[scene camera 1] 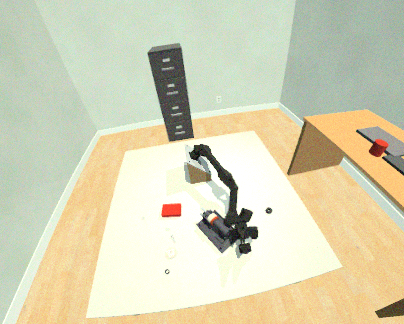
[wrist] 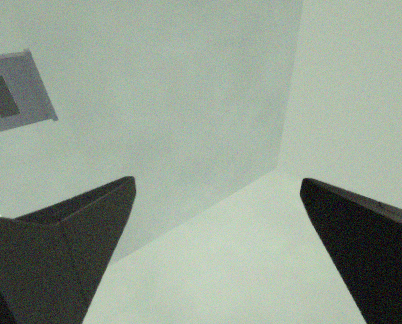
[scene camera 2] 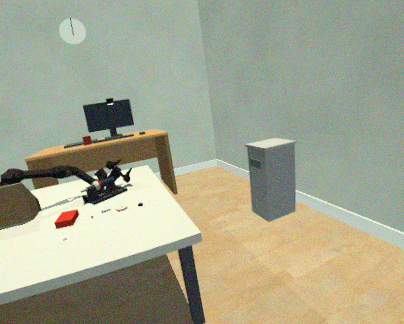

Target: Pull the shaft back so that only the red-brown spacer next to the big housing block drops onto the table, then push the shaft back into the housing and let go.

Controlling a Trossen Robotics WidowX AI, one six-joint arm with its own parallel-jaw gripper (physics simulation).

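Places are measured from the arm's base along level axes (x ahead, y left, z up), in centimetres.
Pixels of known places: gripper, between the fingertips: (scene camera 1: 244,245) (wrist: 218,185) (scene camera 2: 126,163); arm's base, origin of its link: (scene camera 1: 193,156) (scene camera 2: 6,192).
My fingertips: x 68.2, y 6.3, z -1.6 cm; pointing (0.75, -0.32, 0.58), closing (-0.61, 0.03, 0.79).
For each thing: its top centre in the pictures, then the offset to it from my fingertips. "spot": a spot on its surface instead. Level surfaces: height alone.
- red-brown band, a spot on its surface: (scene camera 1: 214,219) spot: dy -7.7, dx -20.2, dz -5.0 cm
- cream part, centre of its top: (scene camera 1: 211,215) dy -8.3, dx -22.7, dz -4.8 cm
- shaft, a spot on its surface: (scene camera 1: 203,212) spot: dy -11.4, dx -30.2, dz -11.3 cm
- red box, centre of its top: (scene camera 2: 66,215) (scene camera 1: 171,209) dy -30.1, dx -40.1, dz -12.5 cm
- cream disc, centre of its top: (scene camera 2: 121,206) (scene camera 1: 171,252) dy -35.4, dx -13.6, dz -14.6 cm
- small ring, centre of its top: (scene camera 2: 140,203) (scene camera 1: 167,271) dy -39.2, dx -4.5, dz -14.5 cm
- black ring, centre of its top: (scene camera 1: 269,209) dy +27.7, dx -18.7, dz -14.0 cm
- white table, height of its surface: dz -15.5 cm
The dark housing block (scene camera 1: 223,227) lies on its base (scene camera 1: 210,237) (scene camera 2: 109,195) on the white table. A red-brown band (scene camera 1: 214,219) shows against the housing's left end, beside a cream part (scene camera 1: 210,216). The shaft (scene camera 1: 203,212) shows as a short pale piece past the cream part. The band is too small to tell whether it is one spacer or more. My gripper (scene camera 1: 252,241) (wrist: 218,185) is open and empty, above and past the housing's far end from the shaft. In the wrist view the fingers stand wide apart against bare wall; the shaft and spacers do not show there.
A red box (scene camera 1: 171,210) (scene camera 2: 67,219) lies left of the base. A cream disc (scene camera 1: 170,252) (scene camera 2: 121,208), a small ring (scene camera 1: 167,271) (scene camera 2: 140,204) and a black ring (scene camera 1: 269,210) lie on the white table (scene camera 1: 135,295). A brown block (scene camera 1: 199,174) stands near my arm's base.
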